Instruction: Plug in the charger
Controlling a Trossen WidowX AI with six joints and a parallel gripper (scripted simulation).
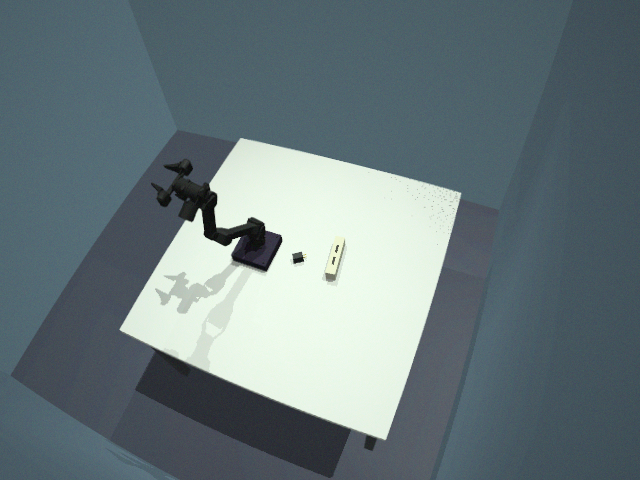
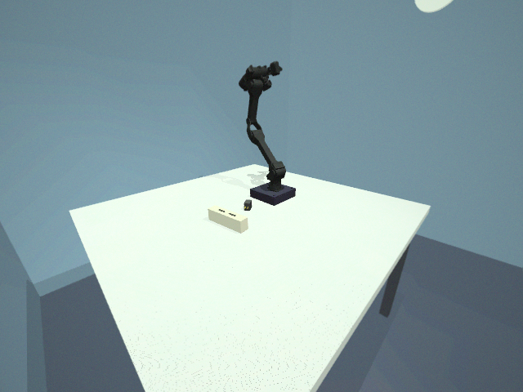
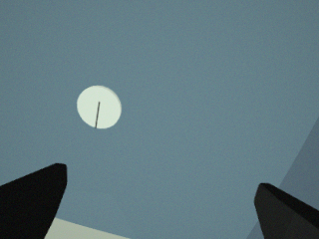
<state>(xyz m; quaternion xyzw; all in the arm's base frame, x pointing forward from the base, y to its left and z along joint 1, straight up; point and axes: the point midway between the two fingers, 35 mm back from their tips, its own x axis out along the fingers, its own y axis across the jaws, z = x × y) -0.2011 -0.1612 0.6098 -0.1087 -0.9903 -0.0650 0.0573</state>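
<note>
The two-prong charger lies 640 mm below my gripper tip, 450 mm ahead of it and 140 mm to the left of it.
</note>
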